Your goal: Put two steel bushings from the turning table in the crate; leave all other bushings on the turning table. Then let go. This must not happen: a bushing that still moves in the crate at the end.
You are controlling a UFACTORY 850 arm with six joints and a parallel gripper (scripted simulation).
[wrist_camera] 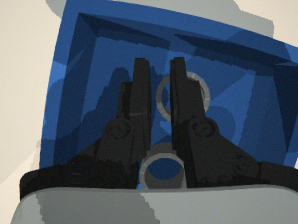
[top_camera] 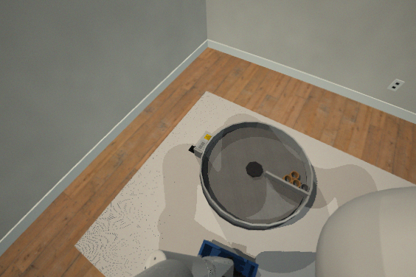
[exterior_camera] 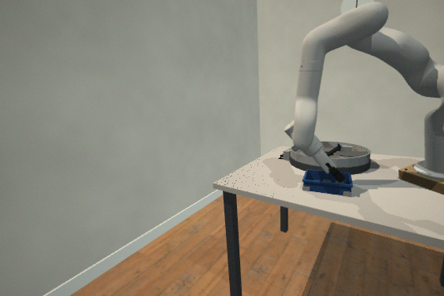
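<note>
Right now my hand is 4 cm short of the blue crate, 2 cm to the right of it and 3 cm above it. The rest, counted from my hand: grey turning table 8 cm ahead, 36 cm to the right.
</note>
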